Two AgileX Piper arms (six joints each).
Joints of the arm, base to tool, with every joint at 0 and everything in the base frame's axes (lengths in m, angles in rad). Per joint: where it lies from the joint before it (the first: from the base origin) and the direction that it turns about. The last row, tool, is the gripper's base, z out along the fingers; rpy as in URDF.
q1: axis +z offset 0 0 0.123
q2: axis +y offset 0 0 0
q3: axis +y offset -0.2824 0 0.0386
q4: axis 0.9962 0 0.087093 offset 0.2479 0 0.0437
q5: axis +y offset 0 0 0
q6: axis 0.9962 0 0.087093 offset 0.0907 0 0.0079
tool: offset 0 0 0 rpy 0 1.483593 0
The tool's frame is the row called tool.
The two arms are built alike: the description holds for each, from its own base.
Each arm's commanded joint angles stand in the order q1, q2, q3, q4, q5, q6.
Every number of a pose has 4 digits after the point.
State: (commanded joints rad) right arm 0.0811 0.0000 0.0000 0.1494 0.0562 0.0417; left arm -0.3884 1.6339 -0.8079 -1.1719 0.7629 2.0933
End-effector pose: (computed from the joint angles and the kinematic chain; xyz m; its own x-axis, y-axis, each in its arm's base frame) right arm 0.0562 0.0053 0.2081 0.0140 0.1915 -0.9814 -0.0937 0.9774 0.1894; left arm 0.2452 -0.1630 0.1874 0.0789 0.6905 -0.7190 0.9931 0.0079 0.1166
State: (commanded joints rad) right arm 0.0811 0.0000 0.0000 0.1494 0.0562 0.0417; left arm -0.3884 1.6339 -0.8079 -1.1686 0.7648 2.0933
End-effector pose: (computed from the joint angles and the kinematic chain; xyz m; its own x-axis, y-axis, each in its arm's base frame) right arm 0.0562 0.0053 0.2081 0.0140 0.1915 -0.9814 -0.0937 0.9774 0.1894; left arm 0.2450 -0.1629 0.1873 0.0812 0.6913 -0.7180 0.9932 0.0042 0.1164
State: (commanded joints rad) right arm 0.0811 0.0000 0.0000 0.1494 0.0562 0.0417; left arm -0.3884 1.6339 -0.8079 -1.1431 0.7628 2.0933
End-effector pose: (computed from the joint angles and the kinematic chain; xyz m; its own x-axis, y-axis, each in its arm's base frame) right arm 0.0562 0.0053 0.2081 0.0140 0.1915 -0.9814 -0.0937 0.9774 0.1894; left arm 0.2445 -0.1619 0.1862 0.0982 0.7029 -0.7045 0.9921 -0.0137 0.1246
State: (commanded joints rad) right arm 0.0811 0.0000 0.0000 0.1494 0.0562 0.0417; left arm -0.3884 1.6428 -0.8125 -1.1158 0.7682 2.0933
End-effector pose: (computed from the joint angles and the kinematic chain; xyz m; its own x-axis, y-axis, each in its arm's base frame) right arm 0.0562 0.0053 0.2081 0.0140 0.1915 -0.9814 -0.0937 0.9774 0.1894; left arm 0.2447 -0.1616 0.1836 0.1140 0.7132 -0.6917 0.9915 -0.0378 0.1244
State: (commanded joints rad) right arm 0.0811 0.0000 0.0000 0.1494 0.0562 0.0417; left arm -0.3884 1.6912 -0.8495 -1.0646 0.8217 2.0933
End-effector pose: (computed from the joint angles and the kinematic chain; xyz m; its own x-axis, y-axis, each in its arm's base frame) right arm 0.0562 0.0053 0.2081 0.0140 0.1915 -0.9814 -0.0937 0.9774 0.1894; left arm 0.2491 -0.1649 0.1769 0.1421 0.7170 -0.6825 0.9898 -0.1088 0.0918
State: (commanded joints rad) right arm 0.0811 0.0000 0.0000 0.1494 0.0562 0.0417; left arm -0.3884 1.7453 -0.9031 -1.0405 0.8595 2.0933
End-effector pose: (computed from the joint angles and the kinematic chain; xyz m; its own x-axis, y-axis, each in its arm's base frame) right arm 0.0562 0.0053 0.2081 0.0140 0.1915 -0.9814 -0.0937 0.9774 0.1894; left arm 0.2589 -0.1702 0.1724 0.1576 0.7127 -0.6835 0.9862 -0.1490 0.0721
